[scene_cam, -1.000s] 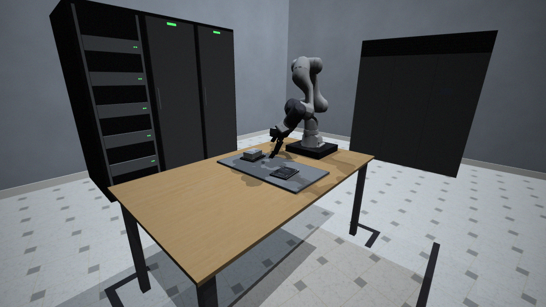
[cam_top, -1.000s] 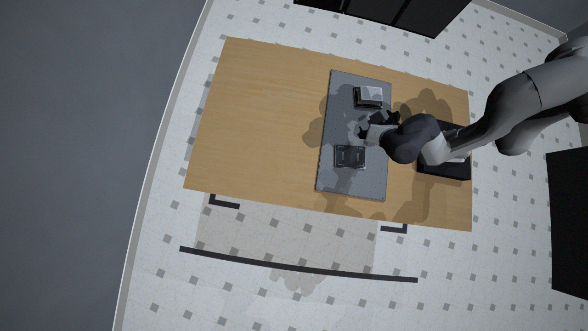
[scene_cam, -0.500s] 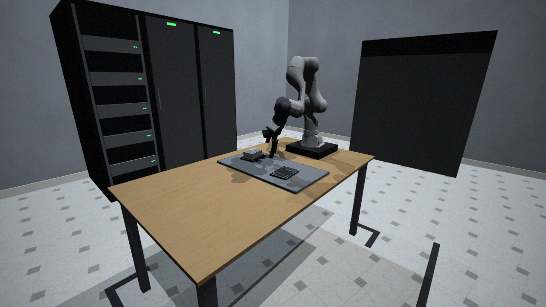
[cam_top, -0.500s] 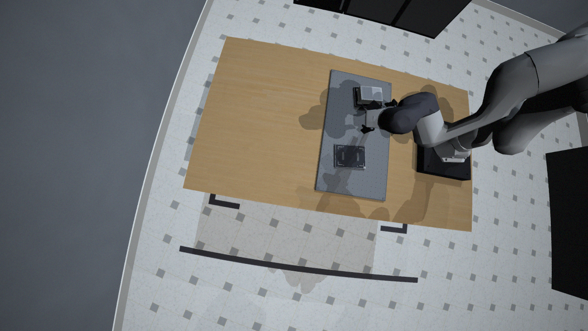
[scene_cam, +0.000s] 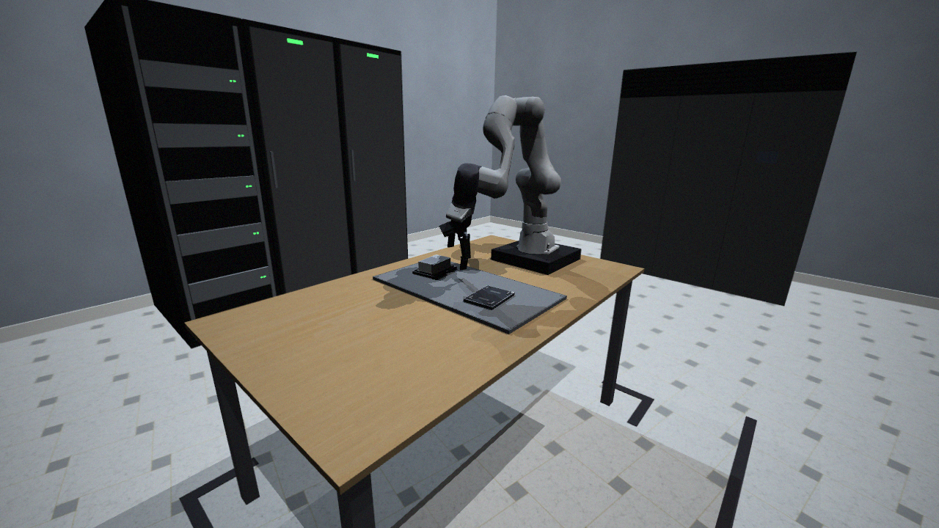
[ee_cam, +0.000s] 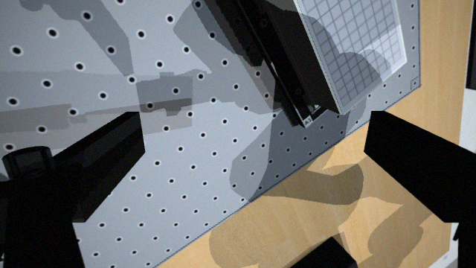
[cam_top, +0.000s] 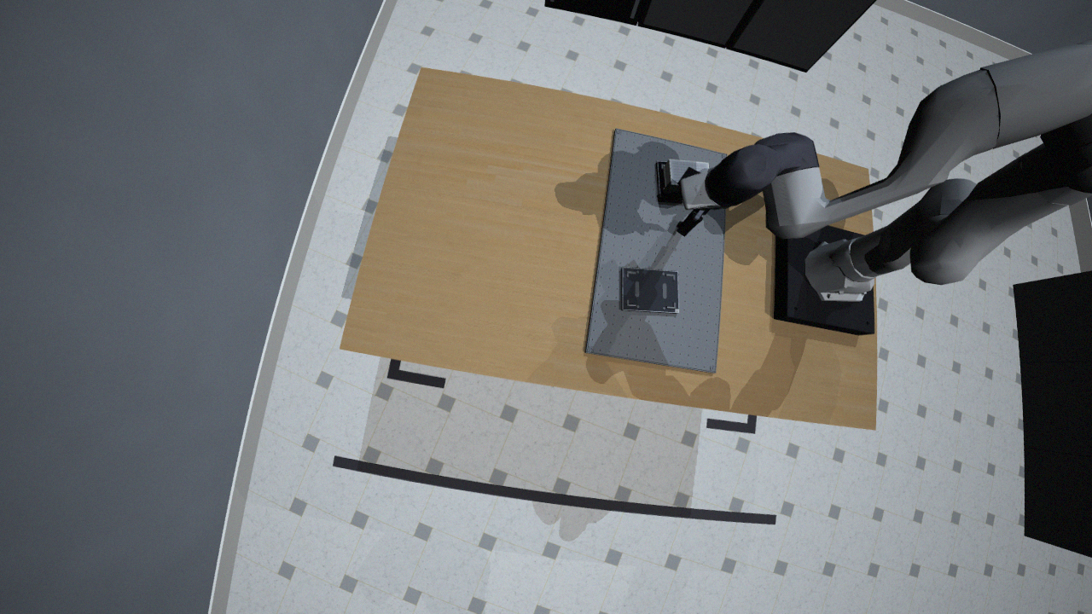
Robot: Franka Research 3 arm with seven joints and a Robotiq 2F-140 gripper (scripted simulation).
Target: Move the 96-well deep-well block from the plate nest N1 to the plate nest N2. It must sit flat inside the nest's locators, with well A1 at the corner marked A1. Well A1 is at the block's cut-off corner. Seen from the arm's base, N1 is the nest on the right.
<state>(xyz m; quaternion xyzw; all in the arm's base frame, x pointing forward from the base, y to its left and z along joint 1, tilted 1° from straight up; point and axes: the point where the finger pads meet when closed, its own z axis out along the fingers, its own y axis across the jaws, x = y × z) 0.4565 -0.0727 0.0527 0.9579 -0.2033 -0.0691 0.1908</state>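
Right now the translucent deep-well block is 1 cm ahead of my hand, 12 cm to the right of it and 6 cm below it. The rest, counted from my hand: nest N2 (7 cm ahead, 24 cm to the left, 9 cm below); black nest N1 (1 cm ahead, 12 cm to the right, 9 cm below).
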